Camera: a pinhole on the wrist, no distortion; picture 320 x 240 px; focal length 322.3 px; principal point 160.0 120.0 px. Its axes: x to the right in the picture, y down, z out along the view. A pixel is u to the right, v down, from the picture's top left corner.
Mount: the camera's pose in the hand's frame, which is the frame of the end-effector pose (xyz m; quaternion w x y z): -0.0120 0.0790 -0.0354 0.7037 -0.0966 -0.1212 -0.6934
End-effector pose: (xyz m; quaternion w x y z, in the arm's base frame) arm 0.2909 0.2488 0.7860 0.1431 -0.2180 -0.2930 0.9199
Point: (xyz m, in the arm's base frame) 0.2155 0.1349 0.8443
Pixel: 294.4 159.8
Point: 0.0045 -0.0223 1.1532
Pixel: 294.0 153.1
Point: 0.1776 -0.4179 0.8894
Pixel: 31.7 32.4
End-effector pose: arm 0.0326 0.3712 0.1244 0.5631 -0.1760 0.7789 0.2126
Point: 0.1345 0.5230 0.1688
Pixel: 254.5 11.7
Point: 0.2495 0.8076 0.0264
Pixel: 149.6 147.7
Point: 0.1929 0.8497 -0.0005
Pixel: 109.0 174.8
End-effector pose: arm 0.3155 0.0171 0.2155 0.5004 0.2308 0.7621 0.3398
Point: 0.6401 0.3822 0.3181
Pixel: 86.1 184.8
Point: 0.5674 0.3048 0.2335
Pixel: 145.8 221.8
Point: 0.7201 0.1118 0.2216
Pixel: 267.4 64.5
